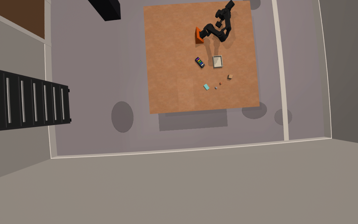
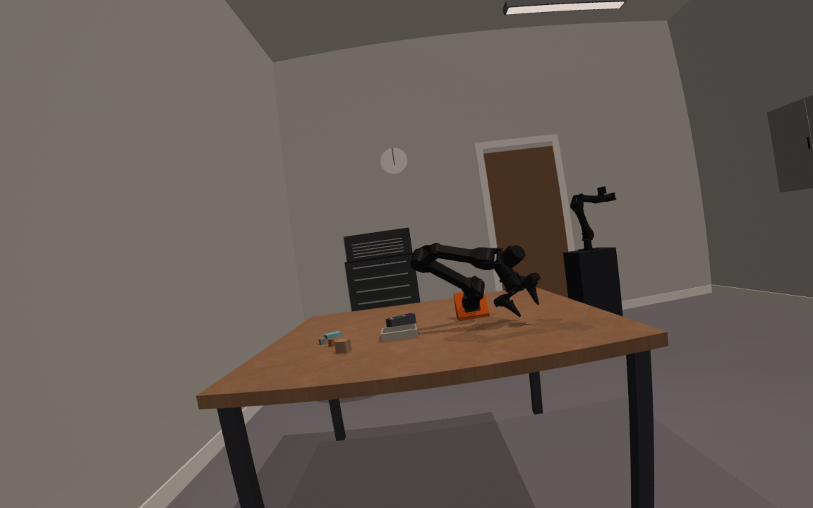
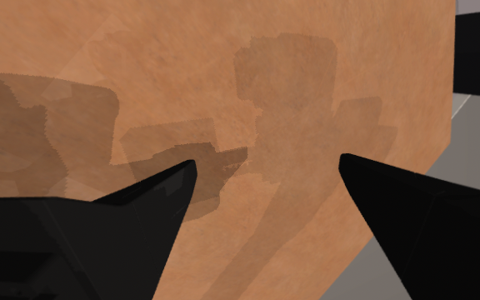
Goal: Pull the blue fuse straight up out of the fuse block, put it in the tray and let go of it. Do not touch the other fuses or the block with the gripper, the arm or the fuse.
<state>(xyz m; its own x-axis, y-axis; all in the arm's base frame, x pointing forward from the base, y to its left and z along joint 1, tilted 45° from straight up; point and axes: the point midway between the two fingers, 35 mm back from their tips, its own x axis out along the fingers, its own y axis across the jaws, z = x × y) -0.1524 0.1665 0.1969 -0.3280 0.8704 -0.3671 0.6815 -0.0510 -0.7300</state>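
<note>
Now: the blue fuse 48 cm ahead of my gripper tip, 29 cm to the right of it and 2 cm below it. The rest, counted from my gripper tip: pale tray: 47 cm ahead, 10 cm to the right, 4 cm below; green fuse: 46 cm ahead, 30 cm to the right, 2 cm below; yellow fuse: 44 cm ahead, 32 cm to the right, 2 cm below.
</note>
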